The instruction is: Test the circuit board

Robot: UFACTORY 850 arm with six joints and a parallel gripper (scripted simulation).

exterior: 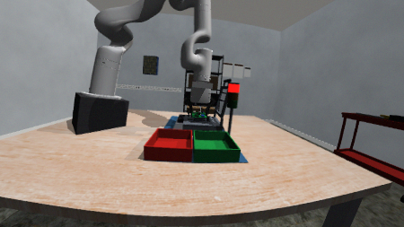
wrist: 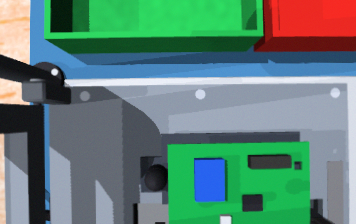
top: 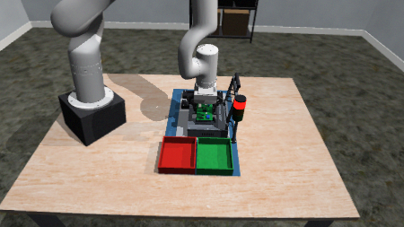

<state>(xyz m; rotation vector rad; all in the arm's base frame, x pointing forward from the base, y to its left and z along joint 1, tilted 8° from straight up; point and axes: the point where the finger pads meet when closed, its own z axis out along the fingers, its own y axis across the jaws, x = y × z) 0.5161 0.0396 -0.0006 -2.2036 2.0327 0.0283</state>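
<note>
The dark nest lies 30 mm below my hand, 10 mm to the left of it and 10 mm ahead of it. Also, from my hand: clear lid: 120 mm ahead, 90 mm above, 10 mm to the left; then green bin: 200 mm to the right, 80 mm below, 60 mm ahead; then green circuit board: 10 mm below.
</note>
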